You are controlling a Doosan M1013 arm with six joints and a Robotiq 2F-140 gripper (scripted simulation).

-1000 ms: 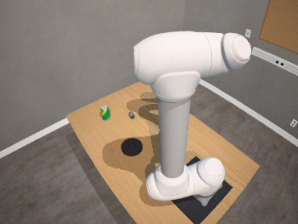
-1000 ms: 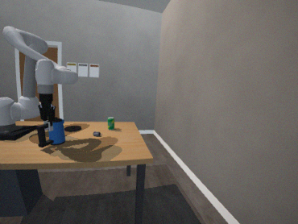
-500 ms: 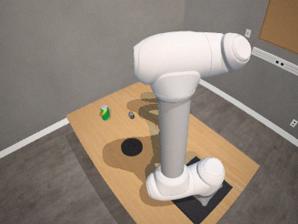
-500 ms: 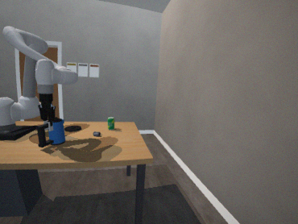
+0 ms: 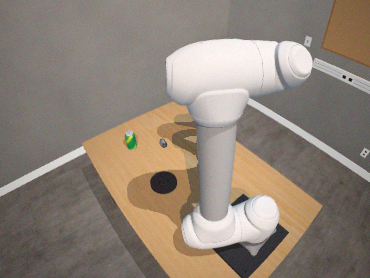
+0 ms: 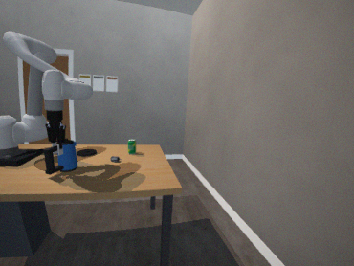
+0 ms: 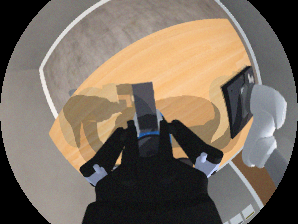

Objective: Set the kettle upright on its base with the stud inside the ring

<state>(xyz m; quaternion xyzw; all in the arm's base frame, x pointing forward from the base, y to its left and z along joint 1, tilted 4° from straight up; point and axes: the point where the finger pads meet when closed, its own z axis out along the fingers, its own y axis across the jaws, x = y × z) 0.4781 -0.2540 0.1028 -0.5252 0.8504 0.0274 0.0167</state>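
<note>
Now: hand 1 cm short of the blue kettle, 2 cm to the right of it and 5 cm above it. The rest, counted from my hand: round black base: 5 cm ahead, 36 cm to the left, 14 cm below; then green can: 42 cm ahead, 34 cm to the left, 9 cm below.
</note>
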